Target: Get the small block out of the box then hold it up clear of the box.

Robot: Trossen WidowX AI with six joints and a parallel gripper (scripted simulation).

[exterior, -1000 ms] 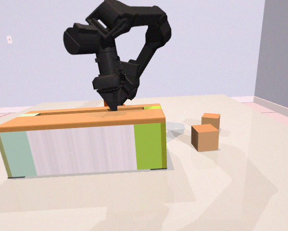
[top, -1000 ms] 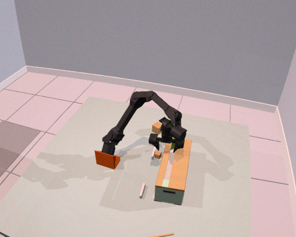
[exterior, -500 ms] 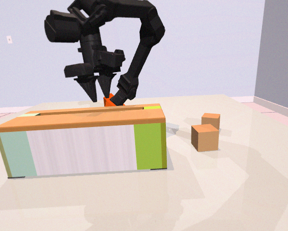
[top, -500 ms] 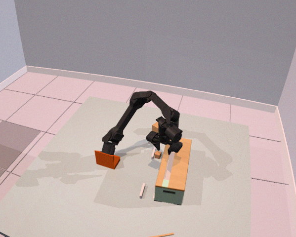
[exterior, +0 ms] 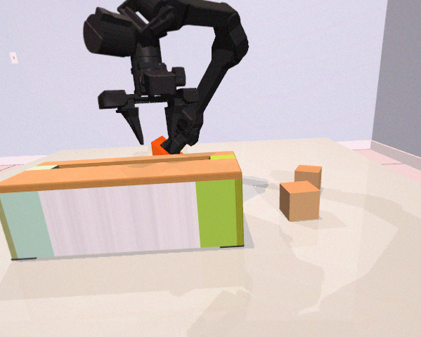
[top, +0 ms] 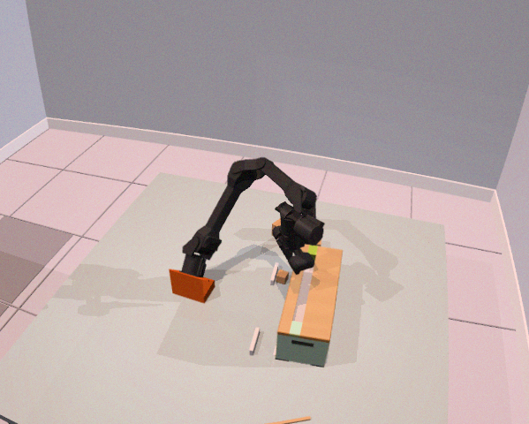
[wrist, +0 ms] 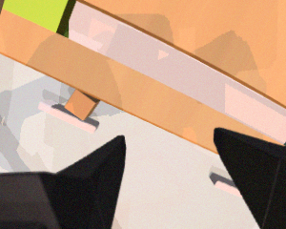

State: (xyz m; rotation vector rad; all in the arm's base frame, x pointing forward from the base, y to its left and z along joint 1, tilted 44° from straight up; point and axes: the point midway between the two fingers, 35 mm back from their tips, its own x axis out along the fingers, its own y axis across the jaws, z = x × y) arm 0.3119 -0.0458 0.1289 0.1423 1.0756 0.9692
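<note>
Right now my gripper tip is 5 cm past the tan block, 9 cm to the right of it and 14 cm above it. The rest, counted from my gripper tip: long box 4 cm ahead, 4 cm to the right, 9 cm below.
</note>
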